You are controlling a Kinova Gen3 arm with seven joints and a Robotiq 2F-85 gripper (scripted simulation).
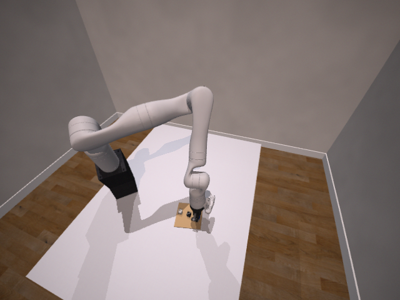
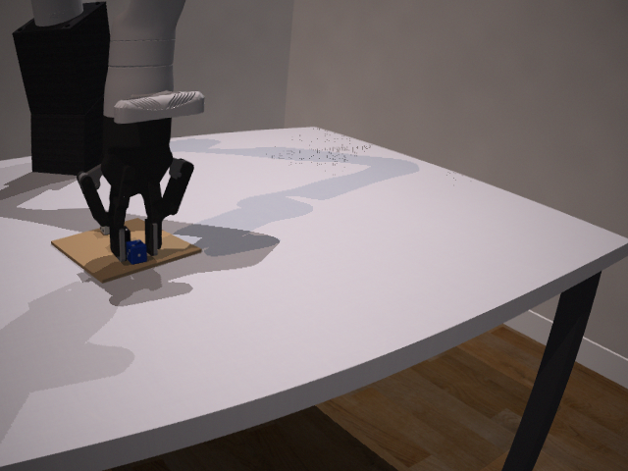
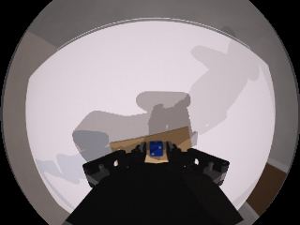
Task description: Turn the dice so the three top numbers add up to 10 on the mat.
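Right now the blue die is 10 mm below my hand. The rest, counted from my hand: white die: 100 mm behind, 10 mm below; then tan mat: 50 mm behind, 20 mm below; then black die: 50 mm behind, 10 mm below.
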